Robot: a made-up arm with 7 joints.
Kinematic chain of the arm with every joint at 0, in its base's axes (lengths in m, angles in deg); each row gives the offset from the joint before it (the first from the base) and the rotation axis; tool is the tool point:
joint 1: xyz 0 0 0 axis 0 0.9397 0.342
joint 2: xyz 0 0 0 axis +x
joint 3: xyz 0 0 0 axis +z
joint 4: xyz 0.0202 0 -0.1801 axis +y
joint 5: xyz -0.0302 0 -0.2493 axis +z
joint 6: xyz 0 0 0 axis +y
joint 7: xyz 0 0 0 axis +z
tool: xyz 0 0 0
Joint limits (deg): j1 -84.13..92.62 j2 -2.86..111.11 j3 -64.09..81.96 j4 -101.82..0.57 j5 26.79..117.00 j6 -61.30..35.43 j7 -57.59..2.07
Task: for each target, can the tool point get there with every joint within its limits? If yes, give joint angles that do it. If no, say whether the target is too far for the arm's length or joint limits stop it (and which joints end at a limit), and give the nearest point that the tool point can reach.
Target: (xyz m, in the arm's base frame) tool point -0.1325 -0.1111 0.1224
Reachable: no: joint limits stop it (at a limit: joint 2, joint 3, joint 4) | nearest point -0.1790 0.0734 0.2467 | short by 0.227 m
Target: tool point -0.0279 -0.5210 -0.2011
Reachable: no: too far | nearest point -0.1097 -0.2495 -0.2106 | short by 0.284 m
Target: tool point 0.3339 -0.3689 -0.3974
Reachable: no: too far | nearest point 0.2416 -0.2111 -0.2672 | short by 0.224 m
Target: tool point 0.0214 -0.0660 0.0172
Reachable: no: joint limits stop it (at a limit: joint 4) | nearest point 0.0938 -0.2894 0.0754 | short by 0.242 m
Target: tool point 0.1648 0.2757 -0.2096
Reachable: yes | joints 15.95 50.41 10.17 -69.07 46.90 -45.02 -14.41
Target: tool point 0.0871 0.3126 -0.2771
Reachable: yes | joints -4.14 32.80 61.58 -32.02 70.54 22.68 -17.04
